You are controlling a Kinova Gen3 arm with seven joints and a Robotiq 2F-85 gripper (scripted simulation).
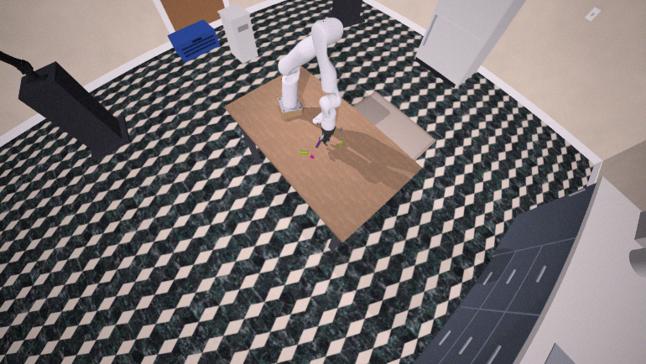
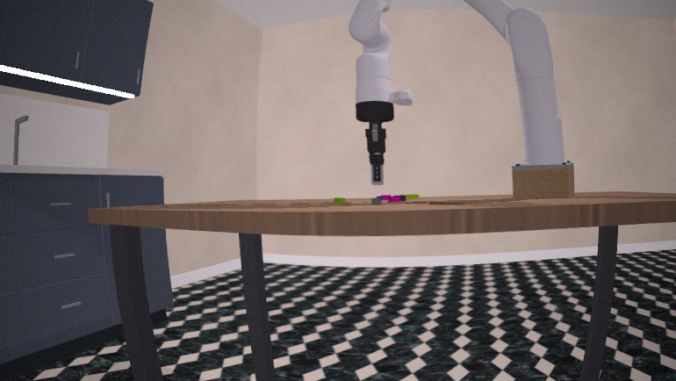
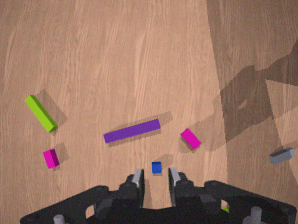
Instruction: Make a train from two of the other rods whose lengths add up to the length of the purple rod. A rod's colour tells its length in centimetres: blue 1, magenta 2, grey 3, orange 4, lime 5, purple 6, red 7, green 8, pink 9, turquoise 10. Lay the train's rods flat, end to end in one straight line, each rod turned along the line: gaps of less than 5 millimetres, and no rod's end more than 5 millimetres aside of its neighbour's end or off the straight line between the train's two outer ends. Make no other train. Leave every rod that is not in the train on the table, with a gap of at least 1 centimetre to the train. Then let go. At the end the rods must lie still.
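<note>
Right now my hand is 5 cm above the blue rod. Also, from my hand: purple rod: 5 cm below, 4 cm to the right, 3 cm behind; then grey rod: 14 cm to the left, 5 cm below, 5 cm behind.
</note>
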